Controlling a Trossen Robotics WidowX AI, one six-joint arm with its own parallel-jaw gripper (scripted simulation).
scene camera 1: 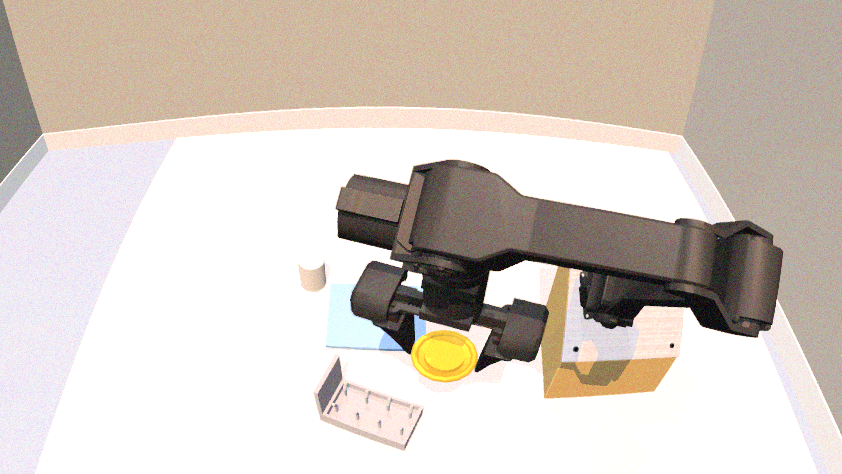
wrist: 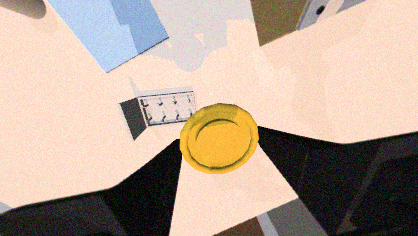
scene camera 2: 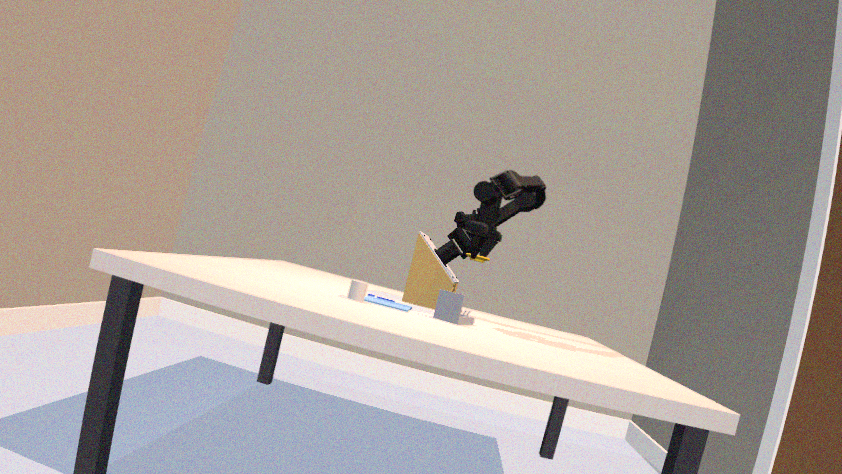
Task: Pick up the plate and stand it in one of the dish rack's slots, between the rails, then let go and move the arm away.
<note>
My gripper (scene camera 1: pixel 443 360) carries a yellow plate (scene camera 1: pixel 446 356). Further things: a grey dish rack (scene camera 1: pixel 380 417), a white cup (scene camera 1: pixel 311 263) and a light blue mat (scene camera 1: pixel 344 330).
The yellow plate shows as well in the wrist view (wrist: pixel 219 138). The grey dish rack also shows in the wrist view (wrist: pixel 142 112) and in scene camera 2 (scene camera 2: pixel 449 305). My gripper is seen too in the wrist view (wrist: pixel 218 136) and in scene camera 2 (scene camera 2: pixel 476 260).
</note>
